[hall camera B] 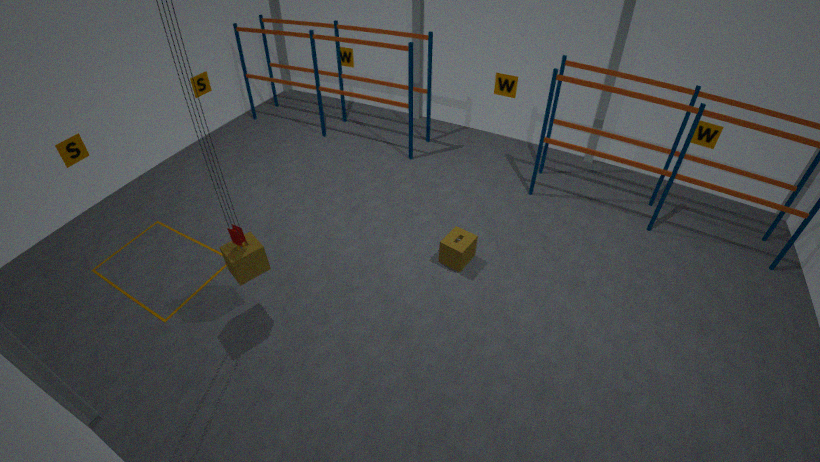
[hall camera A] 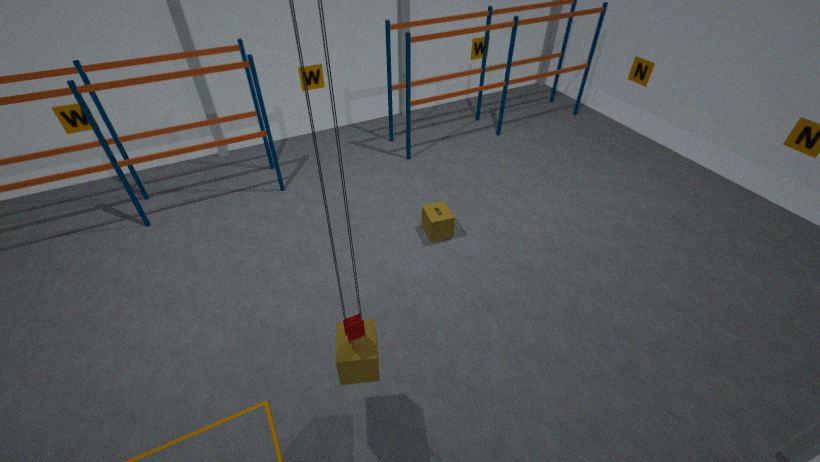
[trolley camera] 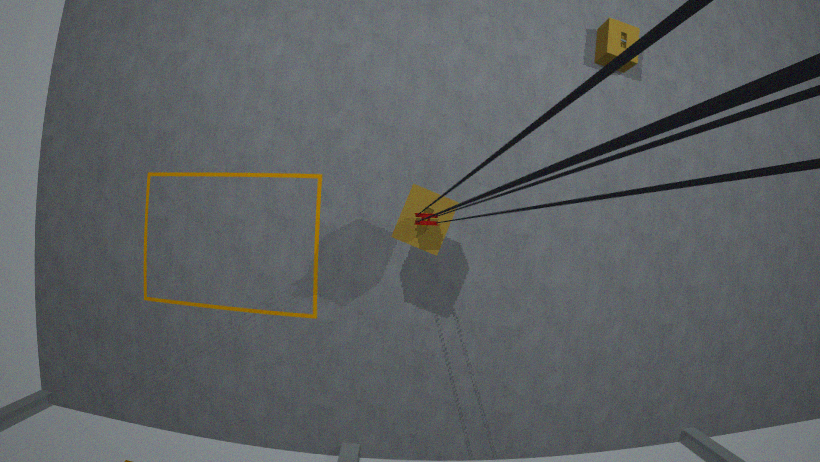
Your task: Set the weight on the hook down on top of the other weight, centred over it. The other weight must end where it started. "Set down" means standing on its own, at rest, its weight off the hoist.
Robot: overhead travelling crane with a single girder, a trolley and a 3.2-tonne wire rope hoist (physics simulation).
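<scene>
My hook [hall camera A: 355, 342] [hall camera B: 243, 244] [trolley camera: 426, 219], under its red block, carries a yellow block-shaped weight [hall camera A: 358, 370] [hall camera B: 247, 266] [trolley camera: 416, 198]. This weight hangs level in the air on the ropes, its shadows apart from it on the floor. In the trolley camera it looks turned relative to the other weight. The other yellow weight [hall camera A: 438, 226] [hall camera B: 457, 252] [trolley camera: 609, 41] stands upright on the floor, with a slotted lifting point in its top. In the trolley camera it is at the upper right, well apart from the hanging weight and partly crossed by a rope.
A yellow marked rectangle [hall camera A: 200, 429] [hall camera B: 129, 243] [trolley camera: 235, 174] lies on the floor, left of the hanging weight in the trolley camera. Two blue and orange racks stand along the W wall: a left rack [hall camera A: 109, 152] [hall camera B: 410, 103] and a right rack [hall camera A: 407, 97] [hall camera B: 674, 172].
</scene>
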